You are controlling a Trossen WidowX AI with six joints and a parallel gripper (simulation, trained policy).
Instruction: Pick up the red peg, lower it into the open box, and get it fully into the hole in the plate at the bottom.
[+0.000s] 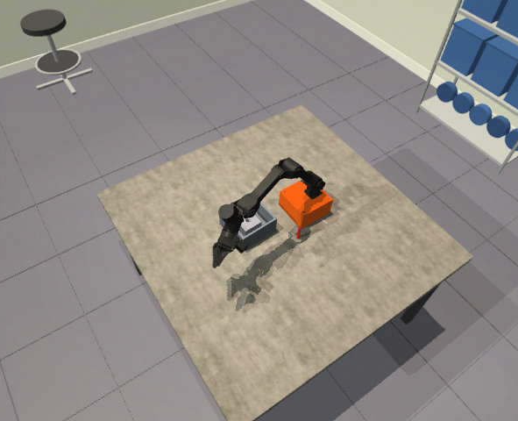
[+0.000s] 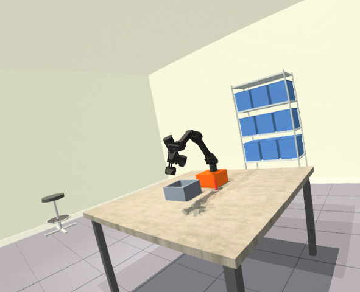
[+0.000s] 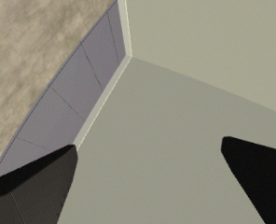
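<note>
My gripper tip is now 470 mm past the red peg, 240 mm above it and 50 mm to the left of it. From my gripper tip the other things lie so: grey box 320 mm behind, 260 mm below, 230 mm to the right; pale plate 320 mm behind, 240 mm below, 230 mm to the right.
</note>
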